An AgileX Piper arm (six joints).
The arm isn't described. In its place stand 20 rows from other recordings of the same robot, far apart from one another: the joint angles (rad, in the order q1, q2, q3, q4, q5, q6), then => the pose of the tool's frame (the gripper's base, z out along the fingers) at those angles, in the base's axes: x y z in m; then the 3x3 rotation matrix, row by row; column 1 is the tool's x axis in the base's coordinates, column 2 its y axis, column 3 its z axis.
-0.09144, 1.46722, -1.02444, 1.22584, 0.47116, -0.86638 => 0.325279 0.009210 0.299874; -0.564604 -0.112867 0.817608; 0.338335 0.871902 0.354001; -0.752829 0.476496 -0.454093
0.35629, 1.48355, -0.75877, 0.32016, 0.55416, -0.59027 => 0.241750 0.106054 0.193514; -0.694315 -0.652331 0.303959; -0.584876 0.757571 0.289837; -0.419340 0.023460 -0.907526
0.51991, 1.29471, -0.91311, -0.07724, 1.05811, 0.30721 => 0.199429 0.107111 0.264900; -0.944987 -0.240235 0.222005; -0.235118 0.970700 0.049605; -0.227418 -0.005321 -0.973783
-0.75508, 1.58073, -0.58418, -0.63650, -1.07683, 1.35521 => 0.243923 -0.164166 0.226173; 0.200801 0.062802 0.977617; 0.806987 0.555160 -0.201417; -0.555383 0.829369 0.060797
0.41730, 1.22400, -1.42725, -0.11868, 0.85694, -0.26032 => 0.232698 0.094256 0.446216; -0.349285 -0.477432 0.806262; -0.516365 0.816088 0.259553; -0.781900 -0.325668 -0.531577
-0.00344, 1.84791, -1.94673, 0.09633, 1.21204, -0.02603 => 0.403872 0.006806 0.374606; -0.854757 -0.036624 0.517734; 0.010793 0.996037 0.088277; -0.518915 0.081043 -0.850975
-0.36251, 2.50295, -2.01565, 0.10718, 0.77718, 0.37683 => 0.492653 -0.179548 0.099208; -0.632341 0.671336 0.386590; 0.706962 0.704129 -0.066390; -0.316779 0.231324 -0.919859
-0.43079, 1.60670, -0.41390, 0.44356, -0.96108, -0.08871 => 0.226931 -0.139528 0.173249; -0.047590 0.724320 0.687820; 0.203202 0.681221 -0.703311; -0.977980 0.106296 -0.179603
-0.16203, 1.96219, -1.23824, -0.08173, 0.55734, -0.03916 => 0.385916 -0.067065 0.153409; -0.930923 0.076491 0.357115; 0.042484 0.993863 -0.102130; -0.362735 -0.079903 -0.928460
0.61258, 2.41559, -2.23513, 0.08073, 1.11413, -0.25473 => 0.422401 0.304900 0.195350; -0.616871 -0.746494 0.249435; -0.698438 0.665293 0.263759; -0.362842 -0.011510 -0.931780
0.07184, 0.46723, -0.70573, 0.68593, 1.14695, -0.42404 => 0.047884 0.056120 0.336900; -0.603518 -0.555176 0.572316; -0.124606 0.774624 0.620026; -0.787553 0.302882 -0.536677
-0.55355, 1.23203, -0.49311, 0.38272, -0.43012, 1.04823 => 0.198729 -0.139473 0.245387; 0.602243 0.317558 0.732434; 0.771932 0.002261 -0.635701; -0.203527 0.948236 -0.243772
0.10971, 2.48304, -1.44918, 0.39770, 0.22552, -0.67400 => 0.444409 0.056881 -0.008284; -0.832064 -0.394019 0.390408; -0.373811 0.918330 0.130133; -0.409798 -0.037659 -0.911399
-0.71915, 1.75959, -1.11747, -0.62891, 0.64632, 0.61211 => 0.245123 -0.257472 0.203765; -0.605725 0.791222 0.084053; 0.637092 0.545571 -0.544486; -0.476666 -0.276259 -0.834548
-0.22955, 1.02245, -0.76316, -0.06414, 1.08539, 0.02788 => 0.159140 -0.042484 0.276443; -0.926612 0.242308 0.287537; 0.214390 0.968664 -0.125408; -0.308914 -0.054559 -0.949524
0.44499, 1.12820, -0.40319, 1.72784, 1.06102, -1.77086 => 0.121086 0.144661 0.246626; -0.427357 -0.902338 0.056141; -0.140104 0.127446 0.981900; -0.893161 0.411756 -0.180886
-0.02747, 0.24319, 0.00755, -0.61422, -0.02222, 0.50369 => 0.076226 -0.000929 0.196167; -0.145559 -0.001247 0.989349; -0.106223 0.994238 -0.014375; -0.983631 -0.107184 -0.144853
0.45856, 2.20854, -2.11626, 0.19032, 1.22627, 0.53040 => 0.423535 0.227151 0.263352; -0.973178 0.067825 0.219829; 0.135024 0.942053 0.307091; -0.186262 0.328536 -0.925943
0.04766, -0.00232, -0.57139, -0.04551, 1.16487, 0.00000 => -0.018200 -0.004676 0.288361; -0.481740 -0.019698 0.876093; -0.040962 0.999161 -0.000059; -0.875356 -0.035915 -0.482143
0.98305, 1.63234, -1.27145, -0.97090, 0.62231, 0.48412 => 0.239581 0.280610 0.307067; -0.118535 -0.608247 0.784847; -0.774543 0.551226 0.310215; -0.621315 -0.571127 -0.536453
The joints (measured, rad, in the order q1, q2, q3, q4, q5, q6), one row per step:
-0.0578 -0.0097 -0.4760 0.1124 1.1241 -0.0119
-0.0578 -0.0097 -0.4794 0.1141 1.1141 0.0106
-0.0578 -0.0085 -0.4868 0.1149 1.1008 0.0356
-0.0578 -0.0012 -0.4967 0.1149 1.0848 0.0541
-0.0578 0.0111 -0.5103 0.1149 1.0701 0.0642
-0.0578 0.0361 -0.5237 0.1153 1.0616 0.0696
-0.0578 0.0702 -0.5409 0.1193 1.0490 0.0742
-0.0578 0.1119 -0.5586 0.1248 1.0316 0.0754
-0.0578 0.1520 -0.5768 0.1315 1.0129 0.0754
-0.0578 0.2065 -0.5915 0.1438 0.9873 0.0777
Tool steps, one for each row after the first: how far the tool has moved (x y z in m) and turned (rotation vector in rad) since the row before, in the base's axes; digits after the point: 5 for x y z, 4 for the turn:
0.00010 0.00009 0.00173 0.0205 -0.0123 -0.0116
-0.00003 0.00000 0.00310 0.0220 -0.0182 -0.0133
0.00069 -0.00012 0.00405 0.0161 -0.0176 -0.0105
0.00097 -0.00013 0.00501 0.0089 -0.0154 -0.0061
0.00281 -0.00017 0.00450 0.0058 0.0034 -0.0031
0.00423 0.00000 0.00586 0.0085 0.0044 -0.0012
0.00596 -0.00001 0.00623 0.0072 0.0064 0.0005
0.00604 0.00005 0.00631 0.0072 0.0029 0.0013
0.00967 0.00020 0.00537 0.0153 0.0138 0.0016

